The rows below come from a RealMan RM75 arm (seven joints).
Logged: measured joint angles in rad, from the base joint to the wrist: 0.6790, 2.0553, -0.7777, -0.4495, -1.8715, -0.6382, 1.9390; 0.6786, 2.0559, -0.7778, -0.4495, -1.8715, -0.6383, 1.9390; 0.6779, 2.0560, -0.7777, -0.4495, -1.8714, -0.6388, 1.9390; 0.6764, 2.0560, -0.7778, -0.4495, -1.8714, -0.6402, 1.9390; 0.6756, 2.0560, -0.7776, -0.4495, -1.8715, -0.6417, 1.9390; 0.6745, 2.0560, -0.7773, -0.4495, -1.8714, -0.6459, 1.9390; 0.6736, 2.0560, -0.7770, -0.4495, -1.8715, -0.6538, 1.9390; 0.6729, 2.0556, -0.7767, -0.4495, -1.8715, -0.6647, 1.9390; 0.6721, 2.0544, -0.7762, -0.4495, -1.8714, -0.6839, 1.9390; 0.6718, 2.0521, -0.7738, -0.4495, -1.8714, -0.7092, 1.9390; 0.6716, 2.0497, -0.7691, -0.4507, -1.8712, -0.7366, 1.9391; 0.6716, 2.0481, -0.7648, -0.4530, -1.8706, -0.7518, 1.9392; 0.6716, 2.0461, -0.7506, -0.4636, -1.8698, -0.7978, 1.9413; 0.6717, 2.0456, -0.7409, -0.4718, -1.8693, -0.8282, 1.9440
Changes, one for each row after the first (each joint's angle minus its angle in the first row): -0.0004, 0.0006, -0.0001, 0.0000, 0.0000, -0.0001, 0.0000; -0.0011, 0.0007, 0.0000, 0.0000, 0.0001, -0.0006, 0.0000; -0.0026, 0.0007, -0.0001, 0.0000, 0.0001, -0.0020, 0.0000; -0.0034, 0.0007, 0.0001, 0.0000, 0.0000, -0.0035, 0.0000; -0.0045, 0.0007, 0.0004, 0.0000, 0.0001, -0.0077, 0.0000; -0.0054, 0.0007, 0.0007, 0.0000, 0.0000, -0.0156, 0.0000; -0.0061, 0.0003, 0.0010, 0.0000, 0.0000, -0.0265, 0.0000; -0.0069, -0.0009, 0.0015, 0.0000, 0.0001, -0.0457, 0.0000; -0.0072, -0.0032, 0.0039, 0.0000, 0.0001, -0.0710, 0.0000; -0.0074, -0.0056, 0.0086, -0.0012, 0.0003, -0.0984, 0.0001; -0.0074, -0.0072, 0.0129, -0.0035, 0.0009, -0.1136, 0.0002; -0.0074, -0.0092, 0.0271, -0.0141, 0.0017, -0.1596, 0.0023; -0.0073, -0.0097, 0.0368, -0.0223, 0.0022, -0.1900, 0.0050
